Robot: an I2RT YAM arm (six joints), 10 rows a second.
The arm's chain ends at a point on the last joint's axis. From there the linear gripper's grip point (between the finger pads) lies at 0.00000 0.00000 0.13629 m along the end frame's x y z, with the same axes.
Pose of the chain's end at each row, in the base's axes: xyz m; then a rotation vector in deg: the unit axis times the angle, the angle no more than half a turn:
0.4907, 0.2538, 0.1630, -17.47, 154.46, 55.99
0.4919, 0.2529, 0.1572, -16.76, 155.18, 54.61
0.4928, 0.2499, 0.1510, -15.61, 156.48, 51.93
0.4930, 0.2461, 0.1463, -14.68, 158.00, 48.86
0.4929, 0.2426, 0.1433, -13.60, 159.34, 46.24
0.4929, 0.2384, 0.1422, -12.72, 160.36, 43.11
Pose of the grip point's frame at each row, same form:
0.5136, 0.3424, 0.0620, -17.47, 154.46, 55.99
0.5152, 0.3395, 0.0546, -16.76, 155.18, 54.61
0.5169, 0.3326, 0.0454, -15.61, 156.48, 51.93
0.5173, 0.3242, 0.0373, -14.68, 158.00, 48.86
0.5173, 0.3167, 0.0315, -13.60, 159.34, 46.24
0.5181, 0.3078, 0.0277, -12.72, 160.36, 43.11

